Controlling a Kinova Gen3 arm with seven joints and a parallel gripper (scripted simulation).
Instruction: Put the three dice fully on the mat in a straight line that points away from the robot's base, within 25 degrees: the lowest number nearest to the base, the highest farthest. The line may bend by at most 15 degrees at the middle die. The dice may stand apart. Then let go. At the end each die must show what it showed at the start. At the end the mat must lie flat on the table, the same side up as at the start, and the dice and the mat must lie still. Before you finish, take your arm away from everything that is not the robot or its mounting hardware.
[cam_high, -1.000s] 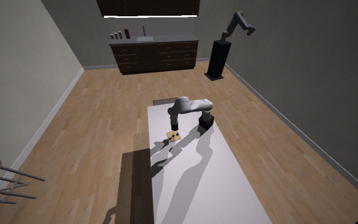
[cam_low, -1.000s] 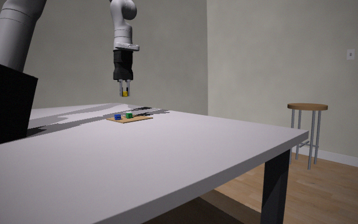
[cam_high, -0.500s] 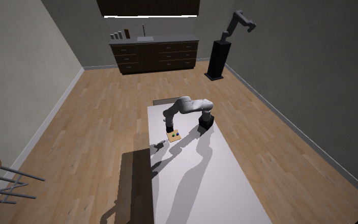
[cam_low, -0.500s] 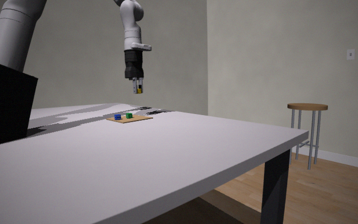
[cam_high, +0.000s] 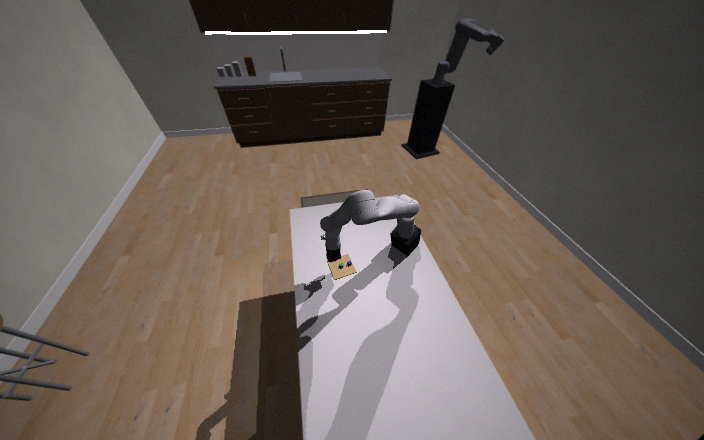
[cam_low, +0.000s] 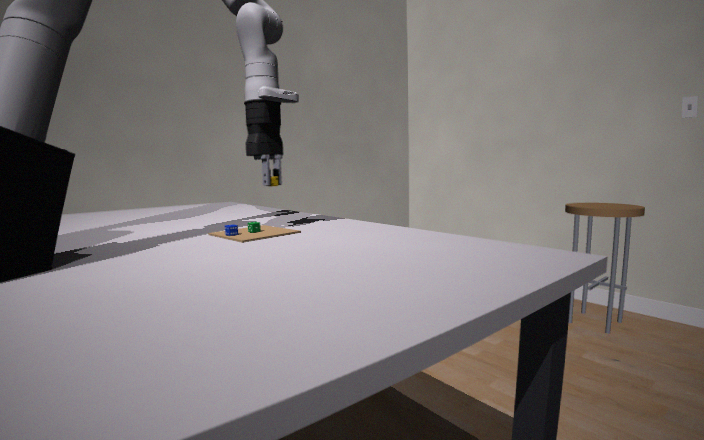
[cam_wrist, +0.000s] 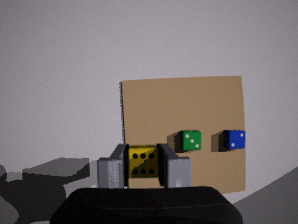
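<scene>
Now: hand 5 cm past the green die and 10 cm above it. Also, from my hand: tan mat (5 cm behind, 11 cm below); yellow die (1 cm below); blue die (10 cm behind, 10 cm below).
</scene>
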